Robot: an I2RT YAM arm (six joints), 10 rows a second.
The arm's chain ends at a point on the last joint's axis. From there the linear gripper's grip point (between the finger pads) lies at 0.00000 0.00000 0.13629 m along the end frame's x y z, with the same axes.
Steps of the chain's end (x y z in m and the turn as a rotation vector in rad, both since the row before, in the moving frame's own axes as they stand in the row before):
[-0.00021 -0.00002 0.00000 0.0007 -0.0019 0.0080]
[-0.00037 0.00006 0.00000 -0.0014 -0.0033 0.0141]
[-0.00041 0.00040 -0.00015 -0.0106 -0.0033 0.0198]
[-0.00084 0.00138 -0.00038 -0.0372 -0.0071 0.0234]
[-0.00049 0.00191 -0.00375 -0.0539 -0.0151 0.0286]
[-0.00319 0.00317 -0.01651 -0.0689 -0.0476 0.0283]
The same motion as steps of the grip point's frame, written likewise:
[-0.00047 -0.00012 0.00000 0.0007 -0.0019 0.0080]
[-0.00082 0.00025 0.00000 -0.0014 -0.0033 0.0141]
[-0.00087 0.00184 -0.00016 -0.0106 -0.0033 0.0198]
[-0.00187 0.00644 -0.00048 -0.0372 -0.0071 0.0234]
[-0.00265 0.00922 -0.00396 -0.0539 -0.0151 0.0286]
[-0.00980 0.01246 -0.01699 -0.0689 -0.0476 0.0283]

